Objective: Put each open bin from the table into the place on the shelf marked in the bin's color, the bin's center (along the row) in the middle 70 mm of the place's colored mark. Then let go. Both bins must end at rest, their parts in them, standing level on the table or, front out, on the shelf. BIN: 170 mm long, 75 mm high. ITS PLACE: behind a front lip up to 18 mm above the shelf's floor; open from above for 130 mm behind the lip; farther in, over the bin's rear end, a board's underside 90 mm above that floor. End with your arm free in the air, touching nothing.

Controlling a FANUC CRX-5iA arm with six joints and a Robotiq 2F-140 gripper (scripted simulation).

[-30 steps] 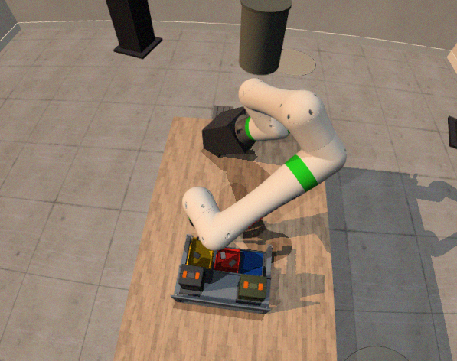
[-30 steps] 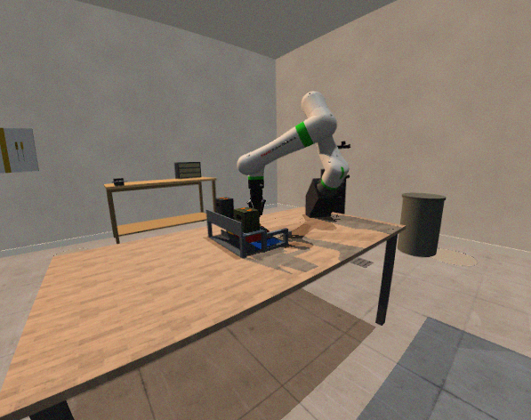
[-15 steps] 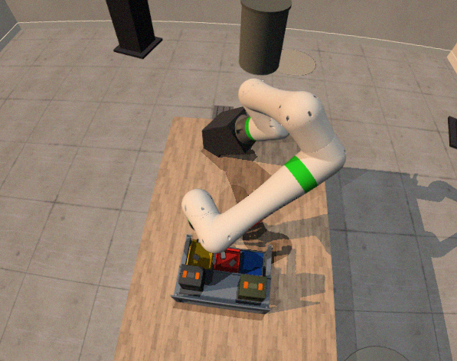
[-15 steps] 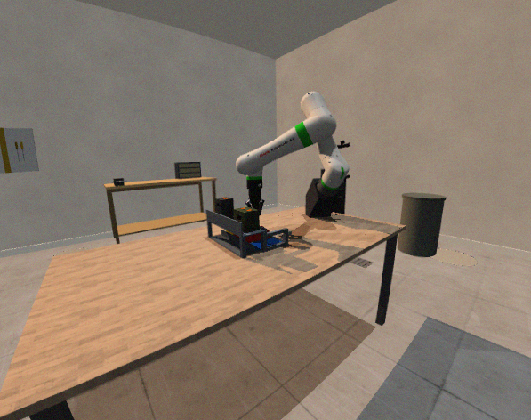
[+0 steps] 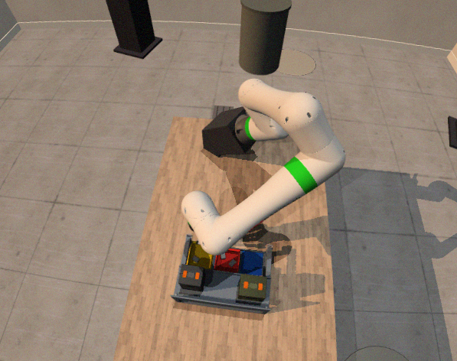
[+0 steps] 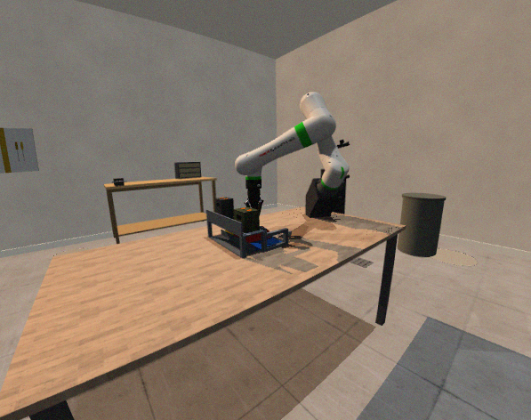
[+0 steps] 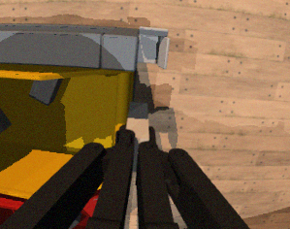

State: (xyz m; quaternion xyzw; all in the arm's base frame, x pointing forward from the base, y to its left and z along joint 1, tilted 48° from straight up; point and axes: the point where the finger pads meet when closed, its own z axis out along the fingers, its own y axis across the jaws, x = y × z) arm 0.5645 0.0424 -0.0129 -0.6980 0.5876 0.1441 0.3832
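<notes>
My hand is 9 cm short of the yellow bin, 3 cm to the right of it and 1 cm above it. The rest, counted from my hand: red bin (7 cm ahead, 14 cm to the left, 1 cm below); then red mark (7 cm ahead, 14 cm to the left, 5 cm below); then yellow mark (10 cm ahead, 3 cm to the left, 5 cm below).
</notes>
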